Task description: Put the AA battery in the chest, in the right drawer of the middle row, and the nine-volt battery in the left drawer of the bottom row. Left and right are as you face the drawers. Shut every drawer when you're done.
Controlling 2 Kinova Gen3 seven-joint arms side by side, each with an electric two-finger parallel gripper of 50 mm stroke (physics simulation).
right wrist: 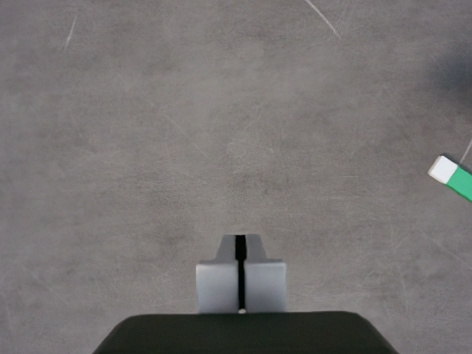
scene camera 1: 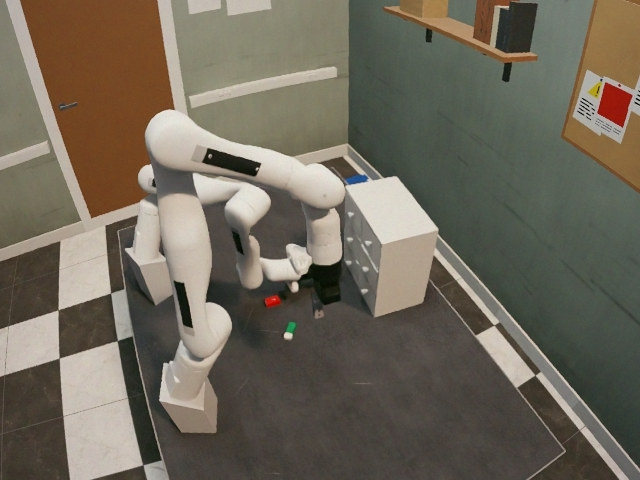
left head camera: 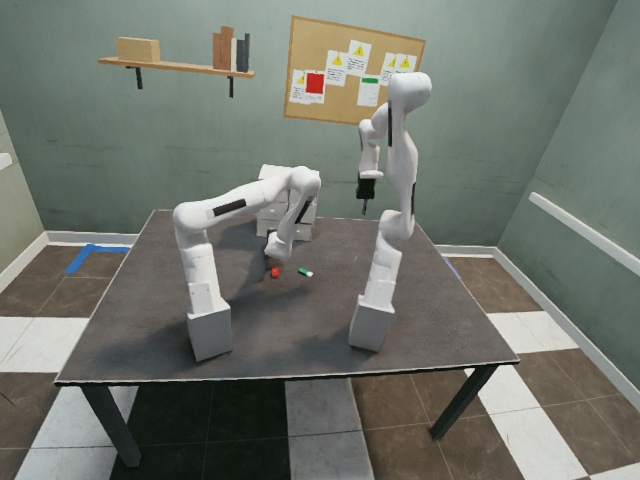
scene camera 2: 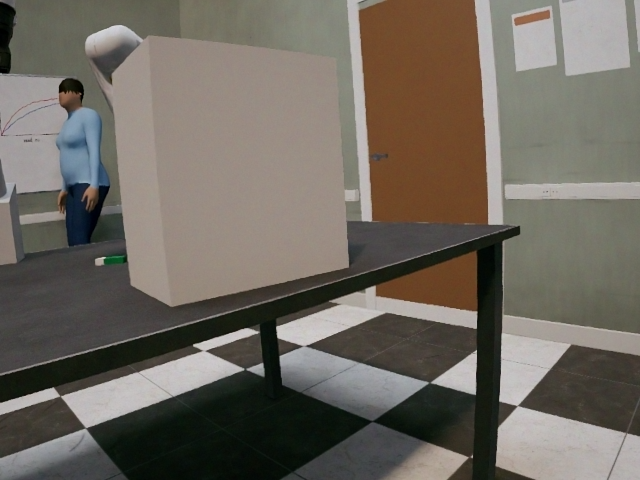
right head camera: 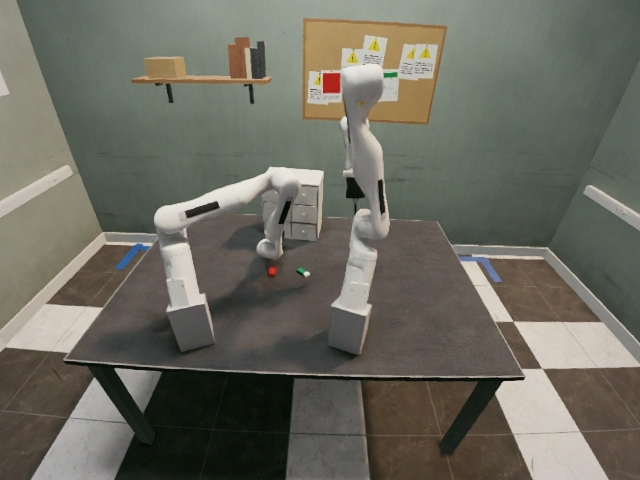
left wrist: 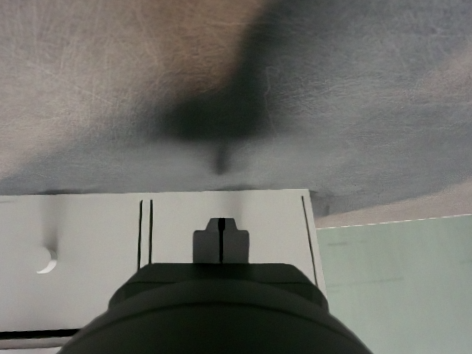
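Seen in the pictures: left gripper, fingertip midpoint: point(left wrist: 221, 233); right gripper, fingertip midpoint: point(right wrist: 240, 260) point(scene camera 1: 318, 315) point(left head camera: 364, 213) point(right head camera: 355, 212); left arm's base, link origin: point(scene camera 1: 145, 254) point(left head camera: 206, 307) point(right head camera: 186, 302); right arm's base, link origin: point(scene camera 1: 183, 386) point(left head camera: 375, 303) point(right head camera: 352, 305).
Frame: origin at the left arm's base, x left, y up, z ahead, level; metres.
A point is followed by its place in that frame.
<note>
The white chest point(left head camera: 273, 171) @[x -0.221, y 0.151, z 0.798 m] point(right head camera: 310, 177) @[x -0.396, y 0.151, z 0.756 m] point(scene camera 1: 392, 211) @[x -0.330, y 0.151, z 0.769 m] point(scene camera 2: 248, 155) @[x -0.337, y -0.001, z 0.865 m] point(left wrist: 100, 215) stands at the back of the table; its visible drawers look shut. My left gripper point(left wrist: 221, 233) @[x -0.233, y -0.136, z 0.641 m] is shut and empty in front of the bottom row's left drawer point(left wrist: 175, 215) @[x -0.271, y -0.162, z 0.684 m], which the inverted left wrist view shows at right; that drawer's knob is hidden behind the fingers. A red item point(left head camera: 275, 272) @[x -0.238, y -0.165, z 0.374 m] point(right head camera: 272, 271) @[x -0.236, y -0.165, z 0.374 m] point(scene camera 1: 272, 301) @[x -0.243, y -0.165, z 0.379 m] and a green item with a white end point(left head camera: 305, 272) @[x -0.378, y -0.170, z 0.382 m] point(right head camera: 302, 272) @[x -0.377, y -0.170, z 0.380 m] point(scene camera 1: 290, 330) @[x -0.381, y -0.170, z 0.389 m] point(scene camera 2: 111, 260) @[x -0.382, y -0.174, z 0.401 m] point(right wrist: 455, 175) @[x -0.385, y -0.170, z 0.381 m] lie on the table; I cannot tell which battery each is. My right gripper point(left head camera: 364, 211) @[x -0.597, y 0.150, z 0.397 m] point(scene camera 1: 318, 312) @[x -0.597, y 0.150, z 0.397 m] point(right wrist: 240, 260) @[x -0.597, y 0.150, z 0.397 m] is shut and empty, high above the table.
The left forearm hides part of the drawer fronts in both head views. The right arm stands raised beside the chest. The dark table point(left head camera: 289, 335) @[x -0.279, y -0.182, z 0.030 m] carries both arm bases. A wall shelf point(left head camera: 175, 67) and a cork board point(left head camera: 356, 31) hang behind. A person point(scene camera 2: 80, 155) stands in the room.
</note>
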